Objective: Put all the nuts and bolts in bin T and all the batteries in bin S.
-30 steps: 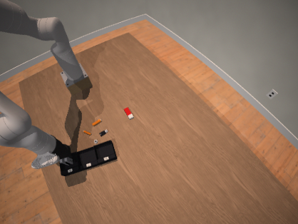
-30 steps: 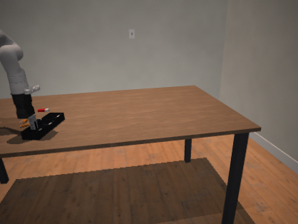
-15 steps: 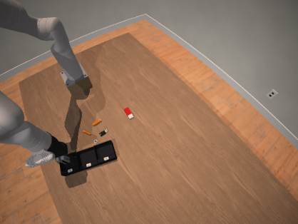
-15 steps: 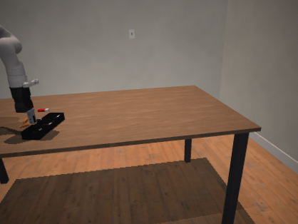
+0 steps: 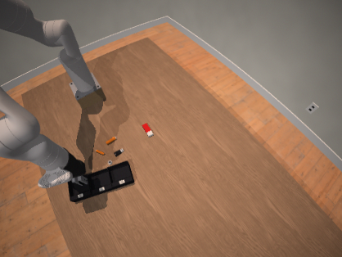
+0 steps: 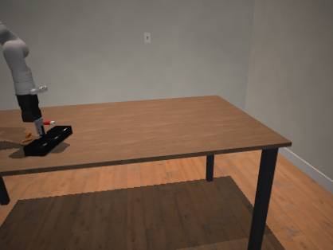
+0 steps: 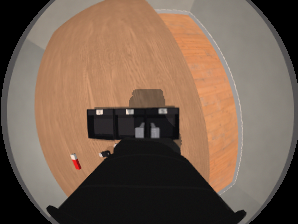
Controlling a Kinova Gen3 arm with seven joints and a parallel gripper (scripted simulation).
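Now: the black bin row 7 cm below my hand, 5 cm to the left of it and 1 cm ahead of it. From my hand the other things lie so: grey nut 10 cm to the left, 8 cm below, 6 cm behind; then red block 31 cm to the left, 12 cm behind, 8 cm below; then black piece 16 cm to the left, 9 cm behind, 8 cm below.
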